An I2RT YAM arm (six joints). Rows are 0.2 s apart.
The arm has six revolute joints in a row. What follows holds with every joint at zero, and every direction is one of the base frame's.
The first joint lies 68 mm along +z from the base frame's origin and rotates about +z.
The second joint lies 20 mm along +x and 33.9 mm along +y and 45.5 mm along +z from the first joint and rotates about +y.
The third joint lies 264 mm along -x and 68.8 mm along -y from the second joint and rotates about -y.
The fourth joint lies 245 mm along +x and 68.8 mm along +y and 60 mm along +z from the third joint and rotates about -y.
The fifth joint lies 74 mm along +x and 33.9 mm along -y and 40.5 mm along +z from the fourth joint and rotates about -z.
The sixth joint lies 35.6 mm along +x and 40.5 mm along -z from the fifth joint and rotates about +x.
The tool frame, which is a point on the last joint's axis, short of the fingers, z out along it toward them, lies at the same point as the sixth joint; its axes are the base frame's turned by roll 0, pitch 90 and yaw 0 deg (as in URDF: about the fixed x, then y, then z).
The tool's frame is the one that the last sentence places.
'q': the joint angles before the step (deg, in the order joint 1, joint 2, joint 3, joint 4, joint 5, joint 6). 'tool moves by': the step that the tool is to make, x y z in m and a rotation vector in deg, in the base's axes. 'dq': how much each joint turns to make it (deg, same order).
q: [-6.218, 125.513, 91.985, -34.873, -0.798, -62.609]
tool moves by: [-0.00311, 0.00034, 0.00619, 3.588, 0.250, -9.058]
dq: [0.000, -0.962, -0.001, -1.464, 0.000, 9.726]
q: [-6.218, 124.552, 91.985, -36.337, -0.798, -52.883]
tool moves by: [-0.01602, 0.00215, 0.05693, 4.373, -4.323, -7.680]
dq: [-0.065, -8.174, 0.000, -4.109, -1.442, 8.896]
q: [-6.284, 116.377, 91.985, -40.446, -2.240, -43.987]
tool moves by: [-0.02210, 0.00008, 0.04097, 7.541, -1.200, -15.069]
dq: [-0.371, -6.491, 0.001, -5.422, -0.503, 16.568]
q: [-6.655, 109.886, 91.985, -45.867, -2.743, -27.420]
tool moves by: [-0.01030, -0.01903, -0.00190, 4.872, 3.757, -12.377]
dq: [-2.864, -0.196, 0.001, -4.110, 0.000, 10.449]
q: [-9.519, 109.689, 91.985, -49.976, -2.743, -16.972]
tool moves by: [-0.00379, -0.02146, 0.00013, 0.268, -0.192, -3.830]
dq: [-3.103, 0.000, 0.001, 0.174, 0.000, 0.787]
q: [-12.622, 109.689, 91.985, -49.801, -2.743, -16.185]
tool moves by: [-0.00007, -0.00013, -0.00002, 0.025, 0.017, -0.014]
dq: [-0.022, 0.000, -0.001, -0.021, -0.022, 0.000]
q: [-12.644, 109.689, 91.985, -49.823, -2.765, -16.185]
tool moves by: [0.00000, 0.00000, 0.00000, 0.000, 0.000, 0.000]
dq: [0.000, 0.000, 0.000, 0.000, 0.000, 0.000]
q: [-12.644, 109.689, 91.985, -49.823, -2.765, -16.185]
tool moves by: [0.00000, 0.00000, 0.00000, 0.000, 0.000, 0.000]
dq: [0.000, 0.000, 0.000, 0.000, 0.000, 0.000]
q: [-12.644, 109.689, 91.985, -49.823, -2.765, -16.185]
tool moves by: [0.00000, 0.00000, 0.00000, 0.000, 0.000, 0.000]
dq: [0.000, 0.000, 0.000, 0.000, 0.000, 0.000]
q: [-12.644, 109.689, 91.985, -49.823, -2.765, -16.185]
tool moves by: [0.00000, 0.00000, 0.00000, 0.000, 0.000, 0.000]
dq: [0.000, 0.000, 0.000, 0.000, 0.000, 0.000]
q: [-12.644, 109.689, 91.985, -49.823, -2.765, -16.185]
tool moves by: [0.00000, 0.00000, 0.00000, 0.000, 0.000, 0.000]
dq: [0.000, 0.000, 0.000, 0.000, 0.000, 0.000]
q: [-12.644, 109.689, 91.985, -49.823, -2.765, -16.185]
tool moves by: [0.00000, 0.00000, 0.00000, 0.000, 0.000, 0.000]
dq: [0.000, 0.000, 0.000, 0.000, 0.000, 0.000]
